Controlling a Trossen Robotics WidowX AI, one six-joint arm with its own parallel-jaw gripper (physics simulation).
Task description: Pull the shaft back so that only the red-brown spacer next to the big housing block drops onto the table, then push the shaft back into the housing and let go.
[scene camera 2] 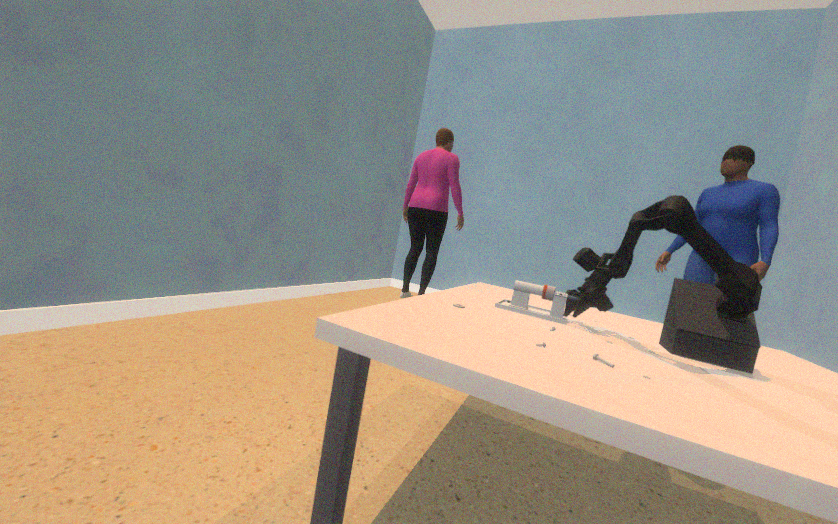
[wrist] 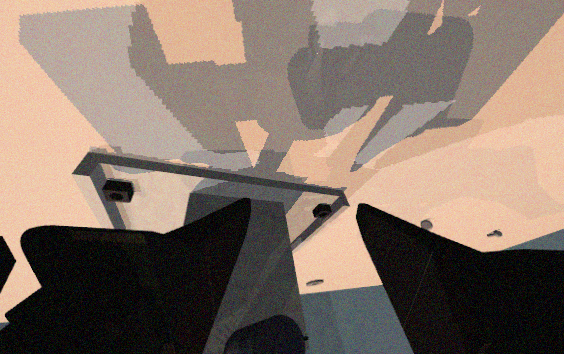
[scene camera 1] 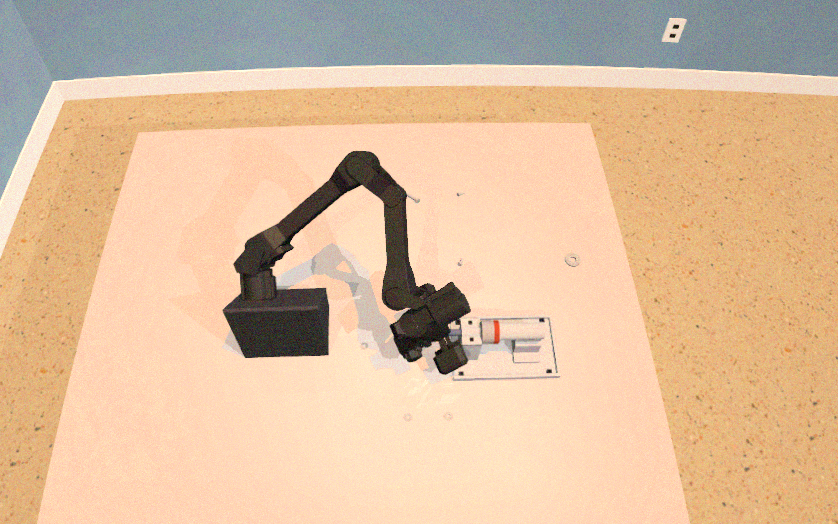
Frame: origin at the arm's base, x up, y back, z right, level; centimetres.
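Where they show: gripper, fingertip midpoint: (scene camera 2: 569,316) (wrist: 303,207) (scene camera 1: 450,331); arm's base at its link origin: (scene camera 2: 730,310) (scene camera 1: 258,299).
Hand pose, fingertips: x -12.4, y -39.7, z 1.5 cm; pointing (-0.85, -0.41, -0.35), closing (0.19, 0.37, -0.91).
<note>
Each offset is from my fingertips to the top centre of the thing. "pt": to the spot under its first point.
The white base plate (scene camera 1: 495,367) (scene camera 2: 532,312) carries a small support block (scene camera 1: 470,331) (scene camera 2: 558,307) (wrist: 259,253), a red-brown spacer {dz +3.3, dx +8.2, dy -9.0 cm} (scene camera 1: 496,331) (scene camera 2: 545,291) and the big housing block (scene camera 1: 527,348) (scene camera 2: 521,297) under a white cylinder (scene camera 1: 521,329). The spacer sits on the shaft line between the support block and the cylinder. My gripper (scene camera 1: 451,335) (scene camera 2: 575,307) (wrist: 303,207) is open at the support block's outer side. Its fingers stand wide apart on either side of the shaft's short end {pt dz -1.6, dx -1.6, dy -1.2 cm} (scene camera 1: 454,328) and hold nothing. In the wrist view the support block fills the gap between the fingers.
The robot's dark base (scene camera 1: 279,322) stands at the left. A washer {dz -19.8, dx -1.7, dy -31.1 cm} (scene camera 1: 572,259) lies far right. Small screws {dz -39.5, dx -0.5, dy +7.4 cm} (scene camera 1: 413,198) {dz -19.4, dx -0.8, dy -3.8 cm} (scene camera 1: 460,262) (scene camera 2: 603,360) and two tiny rings {dz +18.7, dx -2.0, dy +9.6 cm} (scene camera 1: 408,417) {dz +18.7, dx -2.0, dy +1.2 cm} (scene camera 1: 447,415) are scattered. A person in pink (scene camera 2: 431,182) stands beyond the table.
</note>
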